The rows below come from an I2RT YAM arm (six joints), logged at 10 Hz.
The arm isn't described. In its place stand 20 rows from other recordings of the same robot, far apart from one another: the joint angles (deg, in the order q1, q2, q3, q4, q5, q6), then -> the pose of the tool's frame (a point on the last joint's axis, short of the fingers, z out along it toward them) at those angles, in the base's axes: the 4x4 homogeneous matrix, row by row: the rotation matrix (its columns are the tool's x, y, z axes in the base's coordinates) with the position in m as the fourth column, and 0 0 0 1 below.
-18.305, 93.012, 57.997, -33.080, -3.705, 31.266 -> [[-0.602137, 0.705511, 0.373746, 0.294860], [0.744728, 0.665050, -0.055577, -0.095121], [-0.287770, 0.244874, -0.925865, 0.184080], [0, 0, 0, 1]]
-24.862, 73.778, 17.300, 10.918, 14.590, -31.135 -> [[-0.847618, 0.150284, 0.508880, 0.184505], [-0.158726, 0.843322, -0.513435, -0.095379], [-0.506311, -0.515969, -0.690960, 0.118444], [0, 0, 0, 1]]
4.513, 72.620, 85.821, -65.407, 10.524, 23.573 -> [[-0.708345, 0.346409, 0.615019, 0.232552], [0.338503, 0.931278, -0.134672, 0.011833], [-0.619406, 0.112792, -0.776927, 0.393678], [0, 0, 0, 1]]
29.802, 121.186, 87.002, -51.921, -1.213, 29.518 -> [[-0.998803, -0.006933, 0.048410, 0.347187], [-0.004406, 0.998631, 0.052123, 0.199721], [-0.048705, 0.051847, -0.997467, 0.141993], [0, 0, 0, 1]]
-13.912, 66.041, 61.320, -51.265, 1.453, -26.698 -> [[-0.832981, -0.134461, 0.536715, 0.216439], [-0.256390, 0.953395, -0.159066, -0.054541], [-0.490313, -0.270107, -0.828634, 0.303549], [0, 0, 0, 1]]
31.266, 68.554, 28.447, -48.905, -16.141, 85.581 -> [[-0.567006, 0.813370, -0.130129, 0.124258], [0.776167, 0.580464, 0.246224, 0.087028], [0.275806, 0.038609, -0.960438, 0.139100], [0, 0, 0, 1]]
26.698, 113.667, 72.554, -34.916, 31.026, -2.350 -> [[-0.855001, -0.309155, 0.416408, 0.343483], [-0.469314, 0.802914, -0.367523, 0.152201], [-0.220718, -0.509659, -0.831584, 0.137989], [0, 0, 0, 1]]
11.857, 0.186, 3.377, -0.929, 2.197, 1.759 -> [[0.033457, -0.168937, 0.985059, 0.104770], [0.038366, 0.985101, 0.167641, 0.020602], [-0.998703, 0.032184, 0.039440, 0.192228], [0, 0, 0, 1]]
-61.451, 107.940, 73.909, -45.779, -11.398, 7.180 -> [[-0.361147, 0.896545, 0.256475, 0.176890], [0.920167, 0.387224, -0.057891, -0.310407], [-0.151215, 0.215092, -0.964816, 0.170098], [0, 0, 0, 1]]
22.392, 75.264, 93.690, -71.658, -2.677, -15.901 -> [[-0.600988, -0.593749, 0.535047, 0.213783], [-0.543606, 0.794402, 0.270957, 0.089879], [-0.585923, -0.128013, -0.800192, 0.415416], [0, 0, 0, 1]]
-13.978, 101.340, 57.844, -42.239, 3.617, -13.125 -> [[-0.998197, 0.019463, 0.056785, 0.289684], [0.014932, 0.996751, -0.079147, -0.074423], [-0.058141, -0.078156, -0.995244, 0.138013], [0, 0, 0, 1]]
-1.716, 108.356, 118.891, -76.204, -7.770, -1.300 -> [[-0.909947, -0.046663, 0.412090, 0.378034], [0.004772, 0.992406, 0.122912, -0.006510], [-0.414696, 0.113810, -0.902815, 0.368284], [0, 0, 0, 1]]
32.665, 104.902, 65.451, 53.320, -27.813, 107.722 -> [[-0.879390, 0.069176, 0.471050, 0.342595], [0.436986, -0.275464, 0.856249, 0.239378], [0.188990, 0.958819, 0.212011, 0.284560], [0, 0, 0, 1]]
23.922, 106.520, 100.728, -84.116, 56.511, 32.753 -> [[-0.889151, 0.307404, 0.338987, 0.327424], [-0.067851, 0.644023, -0.761991, 0.112765], [-0.452555, -0.700526, -0.551776, 0.307930], [0, 0, 0, 1]]
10.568, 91.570, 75.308, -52.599, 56.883, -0.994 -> [[-0.920162, 0.180789, 0.347299, 0.313094], [-0.181313, 0.589423, -0.787214, 0.028082], [-0.347026, -0.787335, -0.509586, 0.279233], [0, 0, 0, 1]]
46.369, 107.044, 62.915, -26.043, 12.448, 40.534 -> [[-0.919883, -0.076975, 0.384565, 0.248371], [-0.045200, 0.994824, 0.091005, 0.249413], [-0.389580, 0.066332, -0.918601, 0.136071], [0, 0, 0, 1]]
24.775, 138.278, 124.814, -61.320, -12.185, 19.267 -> [[-0.978817, -0.145057, 0.144484, 0.448867], [-0.096527, 0.949312, 0.299149, 0.215444], [-0.180554, 0.278866, -0.943204, 0.185521], [0, 0, 0, 1]]
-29.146, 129.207, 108.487, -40.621, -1.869, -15.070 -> [[-0.863036, 0.257587, 0.434532, 0.428362], [0.183734, 0.961368, -0.204972, -0.237544], [-0.470543, -0.097060, -0.877023, 0.191348], [0, 0, 0, 1]]
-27.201, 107.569, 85.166, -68.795, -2.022, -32.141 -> [[-0.996318, -0.085695, -0.002455, 0.308998], [-0.085723, 0.995478, 0.040932, -0.157398], [-0.001063, 0.040992, -0.999159, 0.217731], [0, 0, 0, 1]]
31.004, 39.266, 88.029, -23.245, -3.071, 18.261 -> [[0.176495, -0.643510, 0.744812, 0.025456], [0.471116, 0.719615, 0.510102, 0.017524], [-0.864233, 0.260862, 0.430176, 0.551572], [0, 0, 0, 1]]
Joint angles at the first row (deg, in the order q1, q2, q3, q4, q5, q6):
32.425, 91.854, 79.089, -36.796, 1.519, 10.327
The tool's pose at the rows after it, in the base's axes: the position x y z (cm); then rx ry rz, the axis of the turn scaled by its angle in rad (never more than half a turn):
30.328 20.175 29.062 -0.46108 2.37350 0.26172
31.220 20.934 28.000 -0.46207 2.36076 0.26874
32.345 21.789 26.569 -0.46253 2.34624 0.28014
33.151 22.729 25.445 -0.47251 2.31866 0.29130
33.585 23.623 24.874 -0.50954 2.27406 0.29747
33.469 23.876 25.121 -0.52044 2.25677 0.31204
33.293 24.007 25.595 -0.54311 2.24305 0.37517
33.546 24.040 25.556 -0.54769 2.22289 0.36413
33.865 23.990 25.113 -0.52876 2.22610 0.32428
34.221 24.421 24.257 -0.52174 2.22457 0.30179
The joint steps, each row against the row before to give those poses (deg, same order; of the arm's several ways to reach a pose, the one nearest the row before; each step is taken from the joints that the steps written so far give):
1.661, 2.165, 0.001, 3.934, 3.126, -0.021
0.196, 2.403, -0.001, 3.147, -0.001, -0.001
0.087, 3.082, 0.001, 3.978, -0.219, -0.022
0.460, 2.534, -0.002, 4.021, 0.023, -0.349
0.678, 1.596, 0.002, 3.651, 0.000, -1.639
0.349, -0.196, 0.021, 0.722, -0.372, -0.241
0.044, -0.568, 0.045, 0.458, -2.863, 0.066
-0.131, 0.306, -0.022, 1.246, 0.437, -0.809
-0.153, 0.742, -0.001, 0.437, 1.880, -0.065
0.306, 1.552, 0.000, 1.486, 1.312, 0.021

